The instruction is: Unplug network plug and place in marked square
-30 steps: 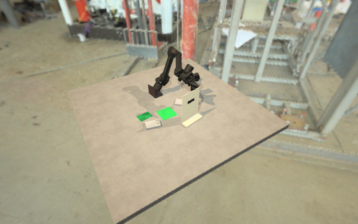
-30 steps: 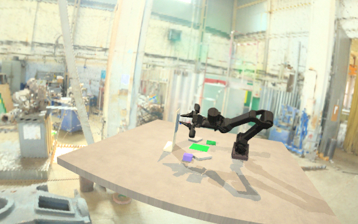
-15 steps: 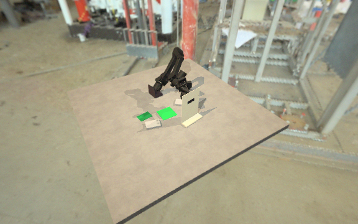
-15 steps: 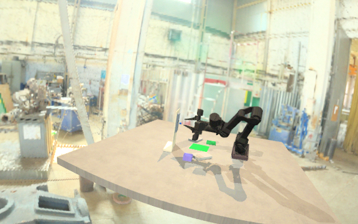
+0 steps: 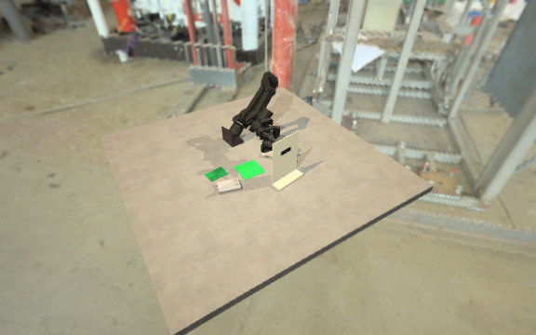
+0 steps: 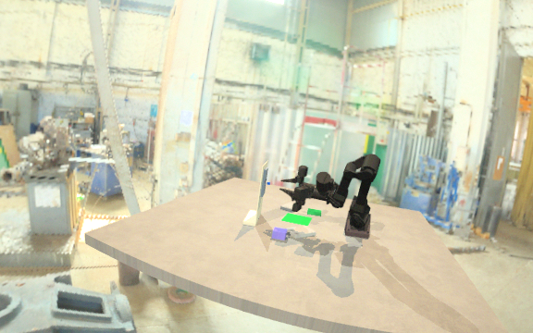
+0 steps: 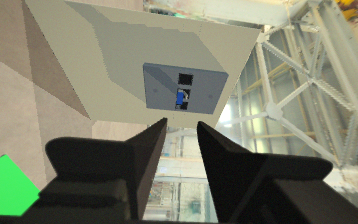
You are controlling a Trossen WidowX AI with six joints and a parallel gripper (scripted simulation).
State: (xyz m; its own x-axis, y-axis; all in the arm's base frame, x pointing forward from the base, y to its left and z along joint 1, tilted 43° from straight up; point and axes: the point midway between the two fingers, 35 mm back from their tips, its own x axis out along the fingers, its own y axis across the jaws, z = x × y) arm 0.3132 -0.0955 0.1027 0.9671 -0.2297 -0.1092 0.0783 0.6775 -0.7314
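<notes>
Right now my gripper tip is 170 mm above the bright green marked square, 90 mm to the left of it and 90 mm past it. From my gripper tip the other things lie so: purple block (160 mm to the left, 150 mm below, 30 mm behind); then cream upright panel (80 mm ahead, 60 mm below).
</notes>
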